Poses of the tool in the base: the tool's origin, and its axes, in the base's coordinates. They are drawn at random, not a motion.
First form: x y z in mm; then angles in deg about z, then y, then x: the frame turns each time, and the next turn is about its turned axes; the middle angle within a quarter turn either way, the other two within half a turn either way.
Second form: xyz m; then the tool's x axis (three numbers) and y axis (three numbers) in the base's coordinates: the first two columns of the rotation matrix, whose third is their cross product. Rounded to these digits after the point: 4 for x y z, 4 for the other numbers.
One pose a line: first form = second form
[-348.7, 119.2, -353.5, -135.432, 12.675, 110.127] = [-0.3487, 0.1192, -0.3535, -0.6951, -0.6847, -0.2194, -0.3882, 0.1006, 0.9161]
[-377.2, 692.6, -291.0, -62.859, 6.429, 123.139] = [-0.3772, 0.6926, -0.2910, 0.4533, -0.8843, -0.1120, -0.4437, -0.3328, 0.8321]
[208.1, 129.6, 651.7, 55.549, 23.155, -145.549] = [0.2081, 0.1296, 0.6517, 0.5201, 0.7582, -0.3932, 0.5541, -0.6499, -0.5201]
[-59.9, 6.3, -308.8, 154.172, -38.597, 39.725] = [-0.0599, 0.0063, -0.3088, -0.7035, 0.3405, 0.6238, 0.0238, -0.8660, 0.4995]
